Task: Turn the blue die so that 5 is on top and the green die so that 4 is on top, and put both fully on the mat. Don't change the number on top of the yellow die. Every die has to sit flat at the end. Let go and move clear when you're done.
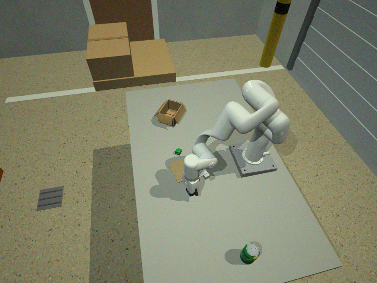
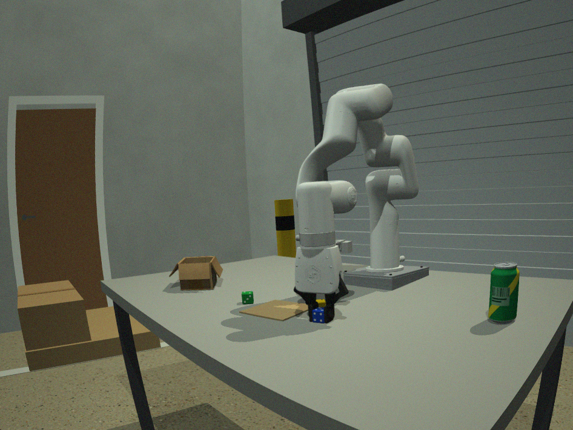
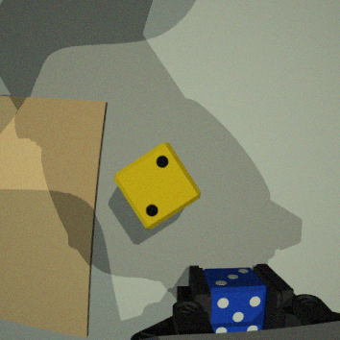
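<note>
Right now the cardboard mat is 150 mm to the right of my hand and 20 mm below it. Also, from my hand: green die: 270 mm to the right, 10 mm below; yellow die: 50 mm to the right, 50 mm behind, 10 mm below; blue die: 10 mm below.
</note>
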